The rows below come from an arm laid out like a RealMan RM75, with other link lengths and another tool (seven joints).
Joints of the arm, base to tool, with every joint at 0 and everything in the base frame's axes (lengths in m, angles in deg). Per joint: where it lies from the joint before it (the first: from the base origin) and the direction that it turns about. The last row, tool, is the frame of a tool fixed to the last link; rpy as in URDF.
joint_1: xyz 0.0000 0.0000 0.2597 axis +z
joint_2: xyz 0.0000 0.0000 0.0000 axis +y
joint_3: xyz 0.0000 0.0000 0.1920 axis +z
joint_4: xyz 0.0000 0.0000 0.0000 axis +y
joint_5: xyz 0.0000 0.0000 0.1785 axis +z
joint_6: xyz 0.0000 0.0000 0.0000 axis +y
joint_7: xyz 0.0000 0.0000 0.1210 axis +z
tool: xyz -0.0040 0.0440 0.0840 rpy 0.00 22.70 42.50
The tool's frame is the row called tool.
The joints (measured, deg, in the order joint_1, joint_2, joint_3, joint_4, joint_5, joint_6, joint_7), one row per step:
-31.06, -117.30, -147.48, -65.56, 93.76, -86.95, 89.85
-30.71, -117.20, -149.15, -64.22, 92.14, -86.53, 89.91
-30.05, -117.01, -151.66, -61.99, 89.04, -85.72, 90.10
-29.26, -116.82, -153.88, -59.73, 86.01, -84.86, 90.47
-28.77, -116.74, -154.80, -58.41, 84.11, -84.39, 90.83
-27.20, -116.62, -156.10, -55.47, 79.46, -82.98, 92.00
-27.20, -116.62, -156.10, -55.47, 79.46, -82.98, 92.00
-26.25, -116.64, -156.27, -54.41, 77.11, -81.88, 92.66
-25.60, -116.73, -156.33, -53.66, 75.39, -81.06, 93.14
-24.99, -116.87, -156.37, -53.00, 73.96, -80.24, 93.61
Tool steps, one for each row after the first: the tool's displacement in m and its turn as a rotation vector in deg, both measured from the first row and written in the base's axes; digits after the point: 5 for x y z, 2 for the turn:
-0.00342, 0.00231, 0.00871, 1.41, -2.76, 1.22
-0.00928, 0.00552, 0.02402, 3.98, -7.48, 3.02
-0.01700, 0.00785, 0.03856, 6.60, -11.88, 4.85
-0.02120, 0.00853, 0.04595, 8.01, -14.29, 5.68
-0.03331, 0.00917, 0.06135, 11.40, -19.39, 7.81
-0.03331, 0.00917, 0.06135, 11.40, -19.39, 7.81
-0.04006, 0.00960, 0.06847, 13.28, -21.50, 9.05
-0.04485, 0.00982, 0.07322, 14.60, -23.05, 9.95
-0.04982, 0.01011, 0.07691, 15.78, -24.36, 10.93

